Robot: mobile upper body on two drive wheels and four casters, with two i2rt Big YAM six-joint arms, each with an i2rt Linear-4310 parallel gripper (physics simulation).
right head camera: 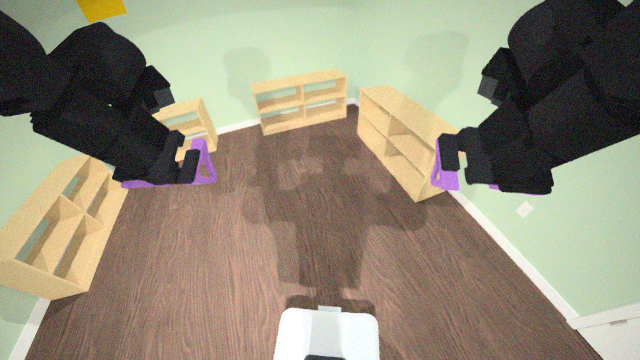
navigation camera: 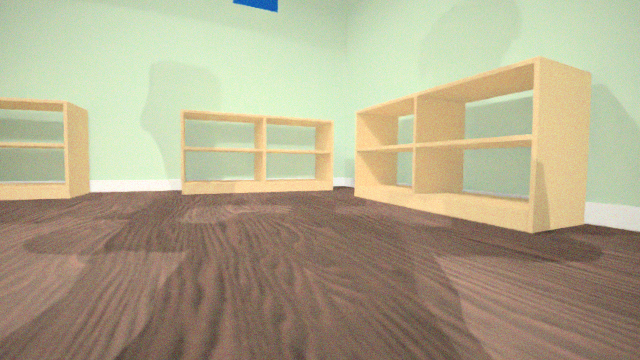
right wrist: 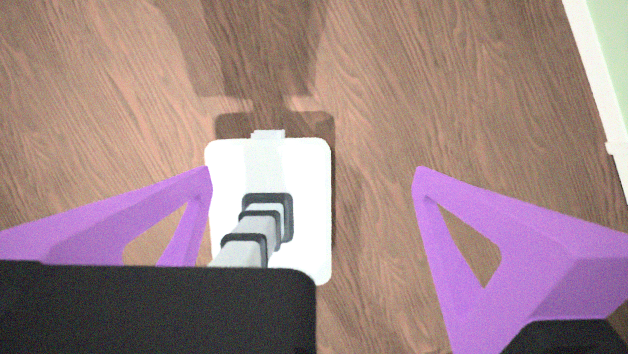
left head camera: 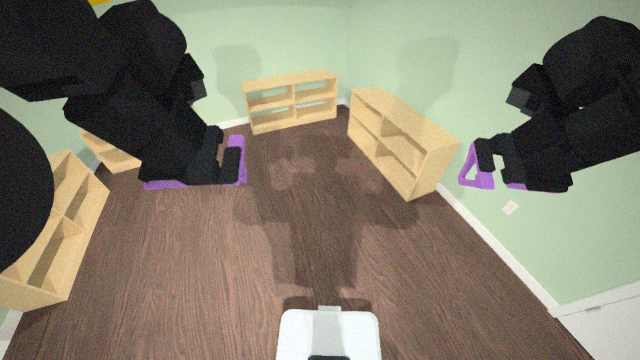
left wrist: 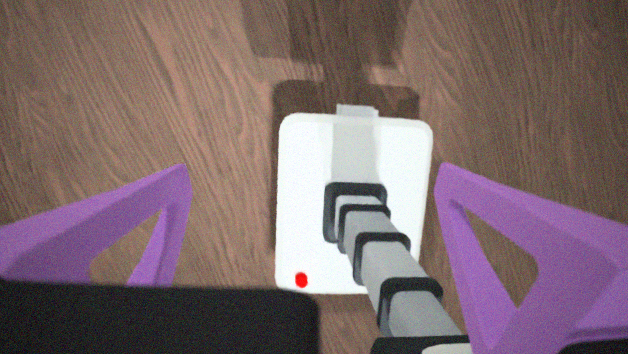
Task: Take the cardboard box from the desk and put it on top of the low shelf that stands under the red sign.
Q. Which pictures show my right gripper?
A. The right head camera view, the right wrist view and the left head camera view only.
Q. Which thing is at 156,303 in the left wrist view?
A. My left gripper.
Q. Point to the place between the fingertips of my left gripper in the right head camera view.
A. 192,180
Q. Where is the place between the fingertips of my right gripper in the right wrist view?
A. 312,177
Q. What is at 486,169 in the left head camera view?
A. My right gripper.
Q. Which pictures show my left gripper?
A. The right head camera view, the left head camera view and the left wrist view only.
